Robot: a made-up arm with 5 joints. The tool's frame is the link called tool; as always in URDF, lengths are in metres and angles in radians. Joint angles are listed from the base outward.
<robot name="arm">
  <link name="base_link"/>
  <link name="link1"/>
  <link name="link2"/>
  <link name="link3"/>
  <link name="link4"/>
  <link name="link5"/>
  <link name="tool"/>
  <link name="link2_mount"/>
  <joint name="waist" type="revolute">
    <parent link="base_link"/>
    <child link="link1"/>
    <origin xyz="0 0 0.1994" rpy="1.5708 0 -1.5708"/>
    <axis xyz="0 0 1"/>
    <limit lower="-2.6" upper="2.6"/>
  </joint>
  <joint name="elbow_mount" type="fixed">
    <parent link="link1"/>
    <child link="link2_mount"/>
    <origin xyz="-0.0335 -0.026 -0.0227" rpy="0 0 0"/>
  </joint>
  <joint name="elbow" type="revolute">
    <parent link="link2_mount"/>
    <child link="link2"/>
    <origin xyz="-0.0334 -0.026 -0.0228" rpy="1.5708 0 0"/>
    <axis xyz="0 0 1"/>
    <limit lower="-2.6" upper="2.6"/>
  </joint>
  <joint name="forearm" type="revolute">
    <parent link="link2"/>
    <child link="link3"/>
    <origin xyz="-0.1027 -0.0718 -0.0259" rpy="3.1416 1.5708 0"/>
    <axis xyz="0 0 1"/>
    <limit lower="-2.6" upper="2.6"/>
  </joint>
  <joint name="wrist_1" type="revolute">
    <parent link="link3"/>
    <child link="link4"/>
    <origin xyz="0.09 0.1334 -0.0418" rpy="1.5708 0 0"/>
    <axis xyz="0 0 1"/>
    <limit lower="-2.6" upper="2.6"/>
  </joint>
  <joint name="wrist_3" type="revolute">
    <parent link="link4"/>
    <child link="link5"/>
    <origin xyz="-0.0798 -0.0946 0.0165" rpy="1.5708 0 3.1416"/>
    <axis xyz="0 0 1"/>
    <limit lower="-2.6" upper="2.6"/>
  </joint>
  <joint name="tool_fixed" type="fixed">
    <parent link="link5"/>
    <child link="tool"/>
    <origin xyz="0.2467 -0.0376 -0.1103" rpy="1.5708 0 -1.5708"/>
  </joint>
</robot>
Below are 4 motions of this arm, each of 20 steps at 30 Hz.
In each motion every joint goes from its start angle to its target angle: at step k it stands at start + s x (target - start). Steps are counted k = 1, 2, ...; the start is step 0. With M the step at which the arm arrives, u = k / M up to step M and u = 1 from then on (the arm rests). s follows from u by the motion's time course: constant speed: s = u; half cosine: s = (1 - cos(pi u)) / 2; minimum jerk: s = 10 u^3 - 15 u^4 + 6 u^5.
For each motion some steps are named. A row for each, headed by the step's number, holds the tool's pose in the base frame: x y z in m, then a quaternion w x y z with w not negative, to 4 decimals.
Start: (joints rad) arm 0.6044 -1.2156 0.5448 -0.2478 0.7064
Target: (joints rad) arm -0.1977 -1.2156 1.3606 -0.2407 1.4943
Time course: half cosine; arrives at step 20
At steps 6, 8, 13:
6: 0.0761 -0.1222 0.0785 0.4880 -0.4187 0.7221 0.2553
8: 0.0759 -0.1062 0.1160 0.4366 -0.4215 0.7582 0.2384
13: 0.0976 -0.0601 0.2142 0.2793 -0.4340 0.8331 0.1990

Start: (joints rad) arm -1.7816 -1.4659 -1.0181 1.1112 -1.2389
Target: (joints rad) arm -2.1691 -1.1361 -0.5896 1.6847 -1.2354
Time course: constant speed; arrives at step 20
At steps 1, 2, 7, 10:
1: 0.1922 -0.4190 0.2348 0.0656 0.2450 -0.8023 -0.5403
2: 0.1900 -0.4230 0.2284 0.0823 0.2322 -0.8022 -0.5439
7: 0.1793 -0.4422 0.1995 0.1665 0.1717 -0.7965 -0.5554
10: 0.1738 -0.4532 0.1847 0.2169 0.1382 -0.7897 -0.5570

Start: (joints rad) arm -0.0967 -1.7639 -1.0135 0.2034 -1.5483
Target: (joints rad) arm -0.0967 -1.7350 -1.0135 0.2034 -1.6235
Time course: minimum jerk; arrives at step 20
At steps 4, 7, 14, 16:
4: 0.1555 0.2505 0.5536 0.1260 0.6805 -0.6930 0.2017
7: 0.1565 0.2468 0.5545 0.1221 0.6801 -0.6956 0.1967
14: 0.1597 0.2340 0.5575 0.1084 0.6785 -0.7040 0.1798
16: 0.1602 0.2317 0.5579 0.1060 0.6782 -0.7054 0.1768

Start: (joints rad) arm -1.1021 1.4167 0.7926 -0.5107 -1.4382
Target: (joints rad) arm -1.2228 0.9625 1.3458 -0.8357 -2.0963
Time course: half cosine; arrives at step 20
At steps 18, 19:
18: 0.0125 0.2726 -0.0269 0.5818 0.1571 0.2086 -0.7703
19: 0.0113 0.2725 -0.0244 0.5842 0.1556 0.2096 -0.7685

